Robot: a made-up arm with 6 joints.
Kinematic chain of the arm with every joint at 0, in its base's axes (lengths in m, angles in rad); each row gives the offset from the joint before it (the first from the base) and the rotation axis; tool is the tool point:
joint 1: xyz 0 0 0.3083 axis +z
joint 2: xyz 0 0 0 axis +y
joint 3: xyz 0 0 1.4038 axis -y
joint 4: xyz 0 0 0 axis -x
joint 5: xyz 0.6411 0 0 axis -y
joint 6: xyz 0 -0.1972 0 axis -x
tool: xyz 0 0 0
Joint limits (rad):
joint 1: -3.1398..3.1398
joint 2: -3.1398..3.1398
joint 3: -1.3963..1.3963
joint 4: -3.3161..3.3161
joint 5: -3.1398..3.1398
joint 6: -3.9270..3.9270
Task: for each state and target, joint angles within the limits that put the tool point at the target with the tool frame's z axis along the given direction. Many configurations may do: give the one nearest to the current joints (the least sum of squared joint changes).
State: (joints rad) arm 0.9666 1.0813 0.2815 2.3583 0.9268 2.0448
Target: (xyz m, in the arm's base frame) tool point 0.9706 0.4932 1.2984 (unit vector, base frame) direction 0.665 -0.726 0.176
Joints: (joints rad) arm 0.2897 0.3741 -0.1839 3.0050 0.5026 2.1696
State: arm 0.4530 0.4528 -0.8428 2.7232 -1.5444 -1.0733
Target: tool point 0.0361 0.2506 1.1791 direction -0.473 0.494 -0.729
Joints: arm 0.5535 -0.1574 -1.0366 3.3161 -0.8077 -0.8615
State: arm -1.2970 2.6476 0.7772 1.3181 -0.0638 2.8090
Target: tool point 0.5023 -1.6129 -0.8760 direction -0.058 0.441 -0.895
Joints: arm -1.1804 2.1795 1.3581 0.7122 0.5254 2.3789
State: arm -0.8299 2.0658 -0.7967 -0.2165 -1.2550 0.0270
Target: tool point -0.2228 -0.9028 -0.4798 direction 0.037 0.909 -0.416
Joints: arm -1.5994 1.8122 -0.5632 0.0561 -1.9070 0.0295
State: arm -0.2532 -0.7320 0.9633 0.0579 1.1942 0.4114
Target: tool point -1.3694 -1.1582 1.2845 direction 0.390 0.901 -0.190
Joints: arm 0.5962 -1.1492 1.2328 0.2814 1.9238 0.6765
